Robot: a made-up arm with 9 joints. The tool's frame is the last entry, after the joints. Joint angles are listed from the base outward.
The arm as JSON. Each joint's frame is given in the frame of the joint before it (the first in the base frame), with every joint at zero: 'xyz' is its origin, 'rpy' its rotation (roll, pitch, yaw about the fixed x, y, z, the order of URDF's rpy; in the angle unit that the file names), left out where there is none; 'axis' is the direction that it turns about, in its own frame. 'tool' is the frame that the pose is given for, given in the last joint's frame.
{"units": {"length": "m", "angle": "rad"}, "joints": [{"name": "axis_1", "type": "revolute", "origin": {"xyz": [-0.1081, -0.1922, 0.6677], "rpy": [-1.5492, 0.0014, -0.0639]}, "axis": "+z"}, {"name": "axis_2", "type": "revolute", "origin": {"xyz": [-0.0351, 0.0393, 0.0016], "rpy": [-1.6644, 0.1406, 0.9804]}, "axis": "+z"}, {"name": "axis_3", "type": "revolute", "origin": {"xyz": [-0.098, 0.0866, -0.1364], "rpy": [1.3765, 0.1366, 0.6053]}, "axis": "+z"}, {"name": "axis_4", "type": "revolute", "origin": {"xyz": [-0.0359, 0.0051, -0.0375], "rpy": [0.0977, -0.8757, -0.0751]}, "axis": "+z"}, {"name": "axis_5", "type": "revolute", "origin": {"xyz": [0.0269, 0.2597, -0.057], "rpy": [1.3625, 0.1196, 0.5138]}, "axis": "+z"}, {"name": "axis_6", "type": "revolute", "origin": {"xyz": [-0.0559, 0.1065, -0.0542], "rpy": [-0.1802, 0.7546, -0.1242]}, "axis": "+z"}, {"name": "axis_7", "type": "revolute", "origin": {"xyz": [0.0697, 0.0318, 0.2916], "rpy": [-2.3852, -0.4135, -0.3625]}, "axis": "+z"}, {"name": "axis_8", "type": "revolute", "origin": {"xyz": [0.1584, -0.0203, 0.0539], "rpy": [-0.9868, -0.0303, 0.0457]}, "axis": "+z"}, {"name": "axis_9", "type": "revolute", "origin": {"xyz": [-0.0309, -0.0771, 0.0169], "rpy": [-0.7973, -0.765, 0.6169]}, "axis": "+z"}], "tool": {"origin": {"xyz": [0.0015, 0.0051, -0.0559], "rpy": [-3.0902, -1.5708, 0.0]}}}
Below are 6 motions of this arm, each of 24 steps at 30 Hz.
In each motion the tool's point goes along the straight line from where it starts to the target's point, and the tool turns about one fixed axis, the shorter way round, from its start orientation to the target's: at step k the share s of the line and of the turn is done. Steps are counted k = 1, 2, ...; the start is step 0. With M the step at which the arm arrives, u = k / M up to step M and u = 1 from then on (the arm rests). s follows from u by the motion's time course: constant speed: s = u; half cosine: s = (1 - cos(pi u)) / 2; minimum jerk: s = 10 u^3 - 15 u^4 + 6 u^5.
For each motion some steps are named. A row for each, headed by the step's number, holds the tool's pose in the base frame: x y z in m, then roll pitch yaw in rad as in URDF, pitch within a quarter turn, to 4 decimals.
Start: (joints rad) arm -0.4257 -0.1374 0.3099 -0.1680 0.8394 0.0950 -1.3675 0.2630 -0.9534
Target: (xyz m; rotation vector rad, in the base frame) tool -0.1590 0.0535 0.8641 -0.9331 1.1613 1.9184
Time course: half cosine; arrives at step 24
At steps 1, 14, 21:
1: -0.3979 0.1230 0.7213 2.1504 0.6607 -1.7628
14: -0.2479 0.0794 0.8110 1.5265 1.0528 -2.6957
21: -0.1681 0.0562 0.8586 0.9388 1.0241 2.8446

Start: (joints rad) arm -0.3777 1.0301 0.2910 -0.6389 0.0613 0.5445 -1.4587 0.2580 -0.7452
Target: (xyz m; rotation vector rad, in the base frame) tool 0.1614 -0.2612 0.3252 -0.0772 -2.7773 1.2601
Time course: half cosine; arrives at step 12
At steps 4, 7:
4: 0.1587 -0.1479 0.4038 -2.7611 0.1434 -2.8142
7: 0.1601 -0.2052 0.3640 -2.5316 0.0151 -3.0103

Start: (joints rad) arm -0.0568 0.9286 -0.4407 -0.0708 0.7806 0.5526 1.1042 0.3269 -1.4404
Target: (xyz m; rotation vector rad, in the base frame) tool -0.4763 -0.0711 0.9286 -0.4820 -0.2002 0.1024
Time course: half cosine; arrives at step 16
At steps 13, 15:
13: -0.4752 -0.0878 0.8903 -0.5366 -0.2185 0.2243
15: -0.4762 -0.0730 0.9242 -0.5008 -0.1735 0.1560

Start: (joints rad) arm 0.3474 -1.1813 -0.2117 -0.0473 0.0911 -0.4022 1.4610 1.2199 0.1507
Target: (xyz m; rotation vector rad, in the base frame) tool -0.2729 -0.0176 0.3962 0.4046 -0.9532 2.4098
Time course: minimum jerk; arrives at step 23
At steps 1, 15, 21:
1: -0.1667 -0.2685 0.3626 -0.1215 0.1152 3.0980
15: -0.2483 -0.0758 0.3884 -0.5454 -0.3123 2.7976
21: -0.2723 -0.0190 0.3960 -0.6549 -0.4574 2.7404

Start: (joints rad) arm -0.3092 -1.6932 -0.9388 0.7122 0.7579 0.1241 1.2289 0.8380 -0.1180
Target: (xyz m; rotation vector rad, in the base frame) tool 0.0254 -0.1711 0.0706 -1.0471 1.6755 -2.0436
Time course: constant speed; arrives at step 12
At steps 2, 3, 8, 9, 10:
2: 0.0457 -0.2076 0.1628 -0.8192 -0.1186 -2.2962
3: 0.0437 -0.2040 0.1536 -0.8883 -0.1381 -2.3131
8: 0.0335 -0.1857 0.1075 -1.2328 -0.2505 -2.3762
9: 0.0315 -0.1821 0.0983 -1.3020 -0.2752 -2.3840
10: 0.0295 -0.1784 0.0890 -1.3716 -0.3003 -2.3901

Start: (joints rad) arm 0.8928 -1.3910 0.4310 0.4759 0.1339 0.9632 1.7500 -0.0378 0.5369
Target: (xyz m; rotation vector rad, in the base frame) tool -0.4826 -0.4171 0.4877 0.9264 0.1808 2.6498
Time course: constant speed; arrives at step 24
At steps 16, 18, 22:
16: -0.4166 -0.4767 0.6164 1.3605 -1.0954 1.9708
18: -0.4331 -0.4618 0.5843 0.9672 -1.0293 2.2817
22: -0.4661 -0.4320 0.5199 0.4499 -0.7764 2.6263

